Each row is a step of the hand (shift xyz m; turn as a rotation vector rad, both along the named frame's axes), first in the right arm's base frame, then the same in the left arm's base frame.
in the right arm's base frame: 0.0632 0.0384 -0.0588 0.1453 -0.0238 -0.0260
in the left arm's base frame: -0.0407 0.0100 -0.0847 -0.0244 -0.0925 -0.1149
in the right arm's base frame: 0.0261 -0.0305 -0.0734 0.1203 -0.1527 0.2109
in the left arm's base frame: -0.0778 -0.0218 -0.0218 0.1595 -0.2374 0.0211
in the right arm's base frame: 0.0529 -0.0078 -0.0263 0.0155 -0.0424 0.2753
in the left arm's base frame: -0.0246 -0.0291 -0.0458 0.2492 -0.1063 0.0665
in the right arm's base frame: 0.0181 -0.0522 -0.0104 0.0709 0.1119 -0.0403
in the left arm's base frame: -0.0250 -0.0495 0.0091 -0.0001 0.0607 -0.1244
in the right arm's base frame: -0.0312 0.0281 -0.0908 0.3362 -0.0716 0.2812
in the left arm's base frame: -0.0792 0.0607 -0.0073 0.2626 -0.3062 -0.1857
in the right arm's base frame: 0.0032 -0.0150 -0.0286 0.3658 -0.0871 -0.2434
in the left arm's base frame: -0.0316 -0.0072 -0.0011 -0.2389 -0.2135 -0.3130
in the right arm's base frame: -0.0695 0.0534 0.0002 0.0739 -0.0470 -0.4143
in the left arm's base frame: 0.0130 0.0809 0.0311 -0.4041 0.0176 -0.1252
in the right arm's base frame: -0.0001 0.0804 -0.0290 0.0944 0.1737 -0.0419
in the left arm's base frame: -0.0028 0.0715 -0.0467 0.0187 0.0980 -0.1757
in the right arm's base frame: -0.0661 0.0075 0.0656 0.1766 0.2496 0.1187
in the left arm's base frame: 0.0612 0.0270 0.0653 0.1990 0.0771 -0.2491
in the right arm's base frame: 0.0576 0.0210 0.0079 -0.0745 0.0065 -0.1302
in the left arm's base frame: 0.0170 -0.0164 -0.0571 -0.1256 0.0760 0.0316
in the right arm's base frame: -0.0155 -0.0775 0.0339 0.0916 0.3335 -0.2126
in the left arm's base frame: 0.0075 -0.0618 0.0593 -0.0943 0.2677 -0.2902
